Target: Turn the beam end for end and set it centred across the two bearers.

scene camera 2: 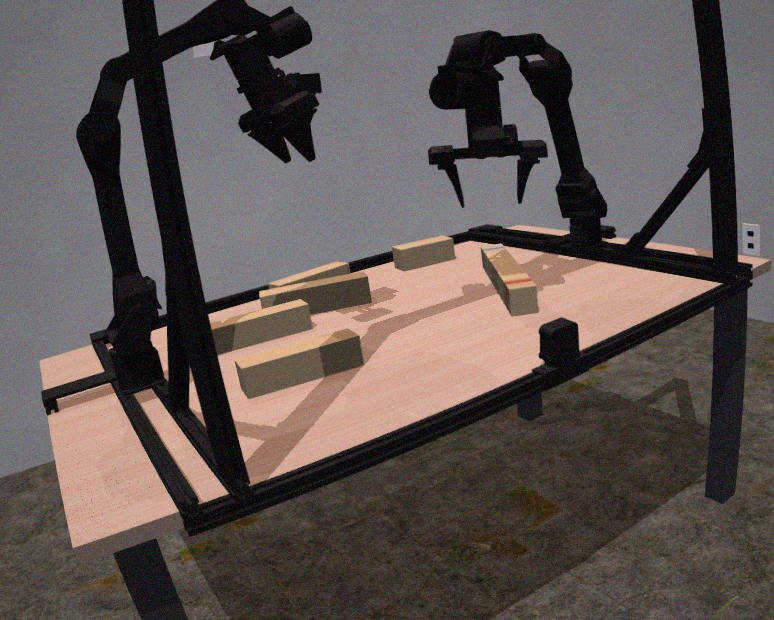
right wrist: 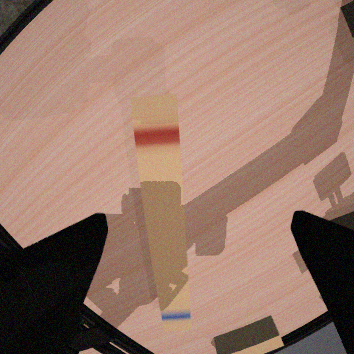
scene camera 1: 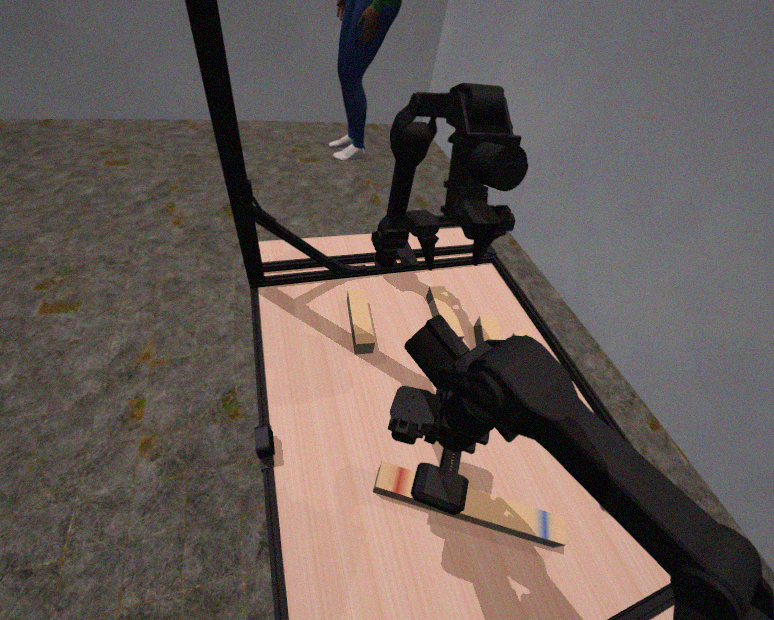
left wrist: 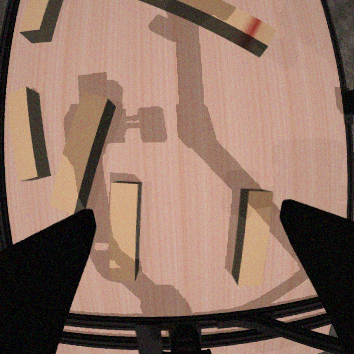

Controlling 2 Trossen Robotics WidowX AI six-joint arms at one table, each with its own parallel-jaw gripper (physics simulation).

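Frame: origin at the left arm's base, x back, y right, z up, level; millimetres.
Where they show: left gripper, fingertip midpoint: point(scene camera 2: 300, 161) point(scene camera 1: 452, 267) point(left wrist: 188, 214); right gripper, fingertip midpoint: point(scene camera 2: 491, 205) point(right wrist: 201, 222) point(scene camera 1: 434, 447); left arm's base, origin of the base link: point(scene camera 2: 140, 384) point(scene camera 1: 384, 260) point(left wrist: 184, 335); right arm's base, origin of the base link: point(scene camera 2: 587, 244).
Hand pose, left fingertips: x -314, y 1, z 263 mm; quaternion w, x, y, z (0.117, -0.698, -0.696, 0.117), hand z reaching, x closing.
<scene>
Things, the pixels of their top centre, and the offset from my left fingertips. "pt": a spot on its surface instead.
- pale wooden beam, middle of its top: point(right wrist: 167, 247) point(scene camera 2: 504, 263) point(scene camera 1: 471, 502) dz -239, dx -341, dy +36 mm
- small black box, surface spot: point(scene camera 2: 558, 342) pt dz -247, dx -131, dy +382 mm
The pale wooden beam point(scene camera 1: 491, 508) point(scene camera 2: 503, 269) point(left wrist: 215, 22) point(right wrist: 162, 215) lies flat on the table, with a red band near one end and a blue band near the other. Two roughly parallel blocks, apparently the bearers, lie near the left arm: one point(scene camera 1: 359, 316) point(scene camera 2: 297, 366) point(left wrist: 255, 235) and the other point(scene camera 1: 444, 310) point(scene camera 2: 268, 326) point(left wrist: 124, 220). My right gripper point(scene camera 2: 491, 205) point(right wrist: 201, 222) is open and empty, above the beam; the beam runs between its fingers in the right wrist view, left of centre. My left gripper point(scene camera 1: 453, 265) point(scene camera 2: 301, 160) point(left wrist: 188, 214) is open and empty, high above the bearers.
Other blocks lie toward the wall side: a slanted one point(scene camera 2: 323, 293) point(left wrist: 82, 150), one beside it point(scene camera 2: 310, 275) point(left wrist: 25, 135), and a third point(scene camera 2: 423, 251) point(left wrist: 39, 17) point(right wrist: 245, 337). Black rails point(scene camera 2: 387, 461) edge the table, with a black upright point(scene camera 1: 222, 142) and a small black box point(scene camera 1: 264, 441) point(scene camera 2: 558, 342).
</scene>
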